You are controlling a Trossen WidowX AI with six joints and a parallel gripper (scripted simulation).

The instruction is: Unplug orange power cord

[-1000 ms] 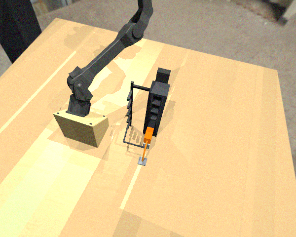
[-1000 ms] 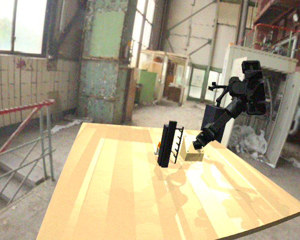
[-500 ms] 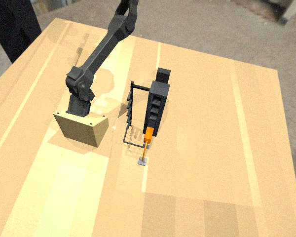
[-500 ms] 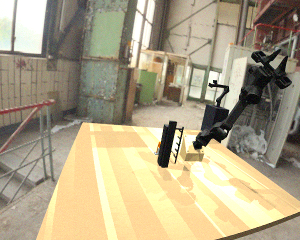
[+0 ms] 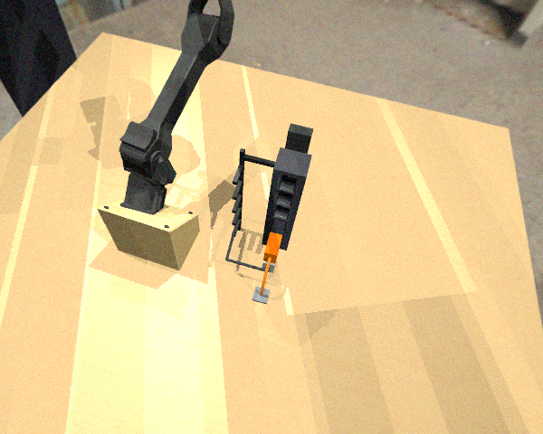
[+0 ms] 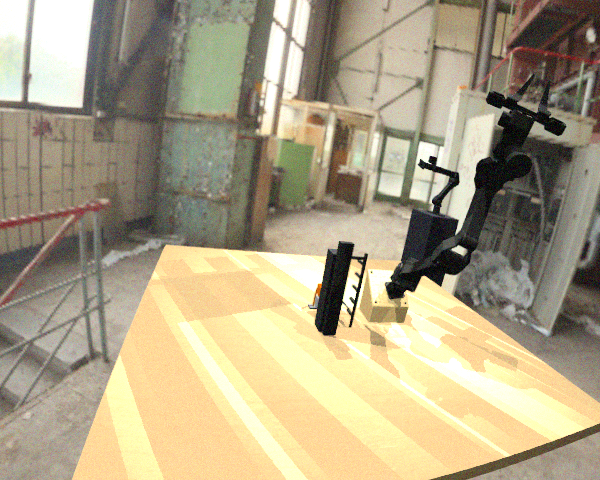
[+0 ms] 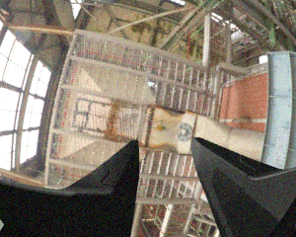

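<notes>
Now: gripper tip 690 mm above the orange plug, 420 mm to the left of it and 240 mm short of it. Also, from my gripper tip: plate 790 mm below, 500 mm to the right, 240 mm ahead.
</notes>
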